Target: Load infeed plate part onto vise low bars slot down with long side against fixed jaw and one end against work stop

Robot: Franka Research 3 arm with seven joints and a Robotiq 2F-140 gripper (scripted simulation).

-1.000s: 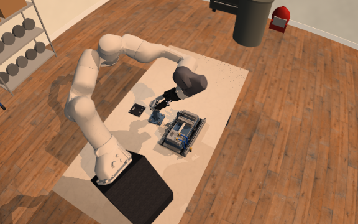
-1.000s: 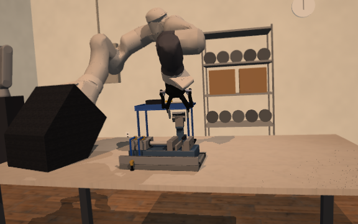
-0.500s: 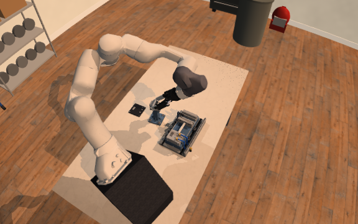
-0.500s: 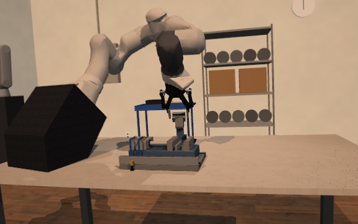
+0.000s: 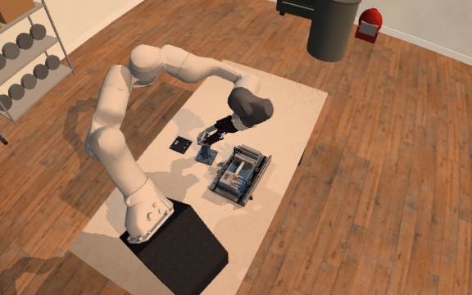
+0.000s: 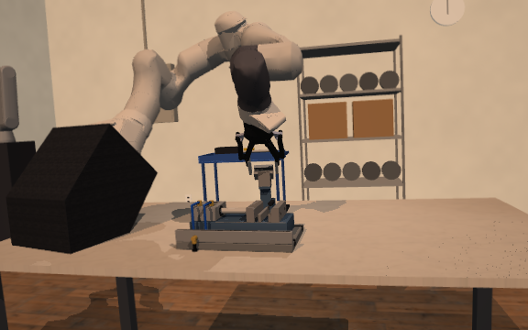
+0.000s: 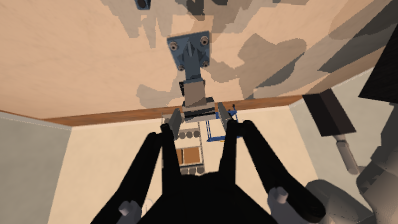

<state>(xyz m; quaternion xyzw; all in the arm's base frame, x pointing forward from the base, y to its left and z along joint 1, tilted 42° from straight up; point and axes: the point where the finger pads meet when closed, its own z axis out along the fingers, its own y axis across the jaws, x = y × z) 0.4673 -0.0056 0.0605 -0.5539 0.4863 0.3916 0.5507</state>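
Now: the part 1 cm to the left of my hand and 2 cm below it. Also, from my hand: vise 3 cm behind, 19 cm to the right, 14 cm below; then dark infeed plate 1 cm ahead, 18 cm to the left, 17 cm below.
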